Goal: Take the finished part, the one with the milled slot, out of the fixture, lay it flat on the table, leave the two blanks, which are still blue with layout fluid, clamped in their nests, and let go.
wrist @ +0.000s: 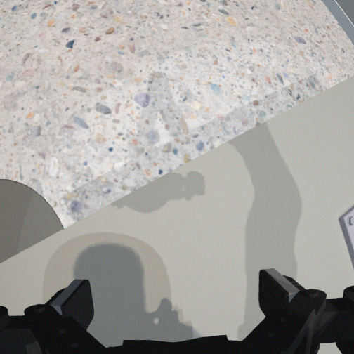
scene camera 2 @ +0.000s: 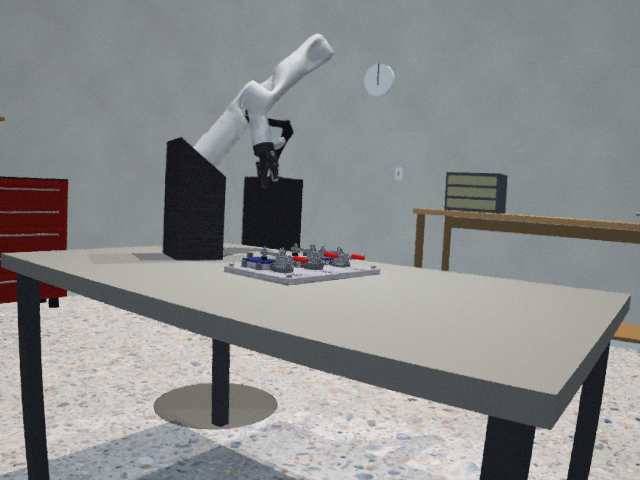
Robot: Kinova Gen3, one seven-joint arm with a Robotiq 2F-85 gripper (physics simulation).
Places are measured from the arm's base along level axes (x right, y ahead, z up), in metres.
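Where they show: gripper, fingertip midpoint: [scene camera 2: 270,184]; arm's base at its link origin: [scene camera 2: 199,164].
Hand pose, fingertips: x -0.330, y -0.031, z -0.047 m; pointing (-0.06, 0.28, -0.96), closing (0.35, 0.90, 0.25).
Observation:
Each offset is from my fingertips to the top centre of the thing. "spot": to the spot under its first point. Level surfaces: height alone.
My gripper [scene camera 2: 267,181] [wrist: 174,294] is open and empty, high above the table @(dz -0.238 m) [scene camera 2: 439,315] [wrist: 210,220], with its fingers spread wide at the bottom of the wrist view. The fixture plate @(spot: dx +0.318, dy +0.579, dz -0.233 m) [scene camera 2: 330,278] [wrist: 348,237] lies flat on the table; in the wrist view a corner of it shows at the right edge. In the scene view, grey clamps with red handles stand on it. A blue blank @(dx +0.396, dy +0.414, dz -0.202 m) [scene camera 2: 258,259] sits at its left side, and some blue also shows farther back between the clamps. The part with the milled slot cannot be made out at this size. The gripper is well above the fixture and apart from it.
A black pedestal [scene camera 2: 193,206] carries the arm on the table, left of the fixture. A second black block [scene camera 2: 272,214] stands behind. The table's long edge, with floor beyond, crosses the wrist view. A wooden bench [scene camera 2: 522,221] and a red cabinet [scene camera 2: 31,222] stand away from the table.

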